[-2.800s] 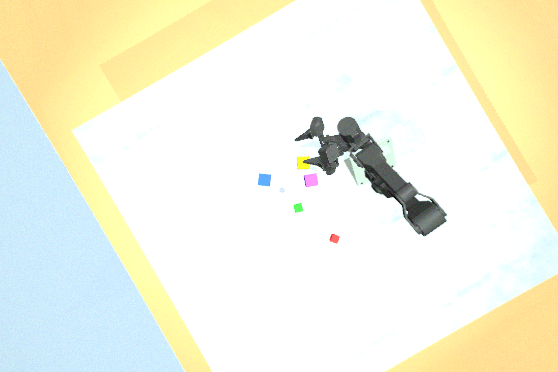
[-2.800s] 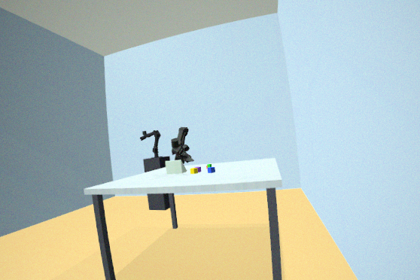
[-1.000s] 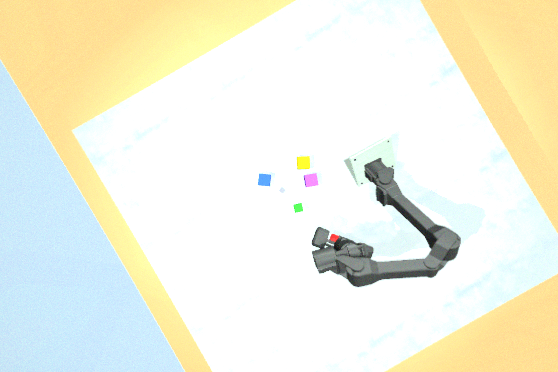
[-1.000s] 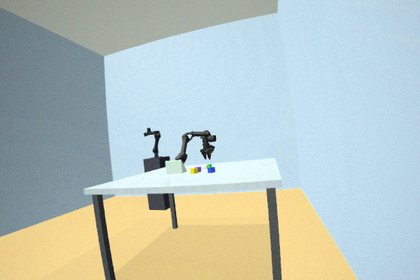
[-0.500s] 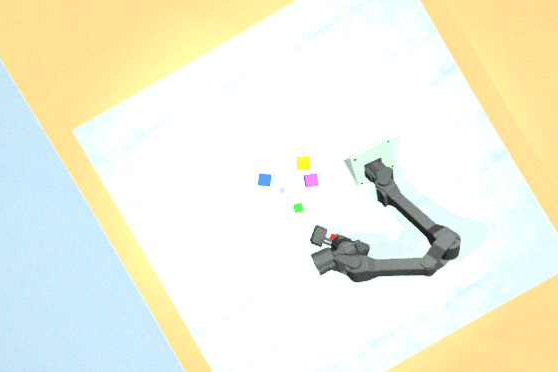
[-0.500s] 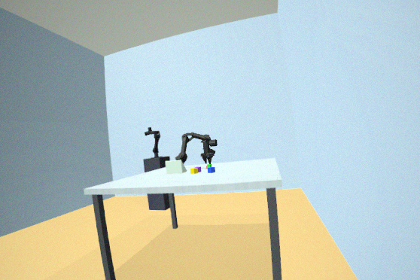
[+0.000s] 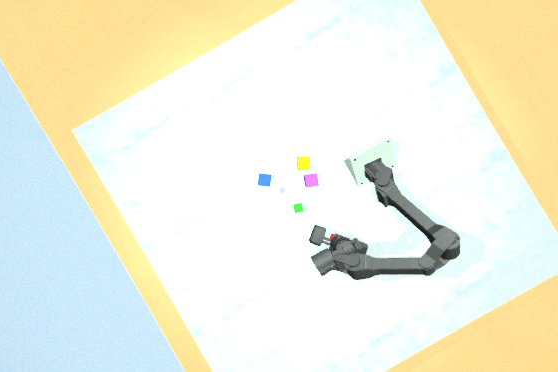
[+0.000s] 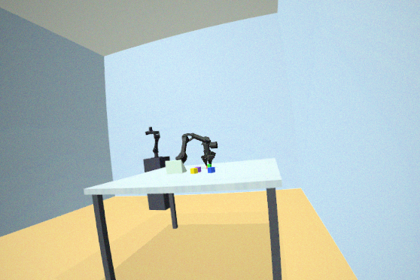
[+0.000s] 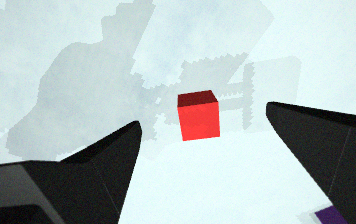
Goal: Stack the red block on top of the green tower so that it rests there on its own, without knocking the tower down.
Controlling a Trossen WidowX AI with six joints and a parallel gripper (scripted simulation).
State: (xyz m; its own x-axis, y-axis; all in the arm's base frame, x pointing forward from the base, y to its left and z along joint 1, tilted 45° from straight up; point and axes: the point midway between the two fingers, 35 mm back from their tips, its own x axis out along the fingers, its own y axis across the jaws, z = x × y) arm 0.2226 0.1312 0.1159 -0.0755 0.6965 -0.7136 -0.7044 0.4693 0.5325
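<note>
Right now the red block is 1 cm below my gripper tip. Also, from my gripper tip: purple block: 22 cm to the right, 1 cm behind; then blue block: 29 cm to the right, 14 cm ahead; then yellow block: 29 cm to the right, 1 cm behind.
</note>
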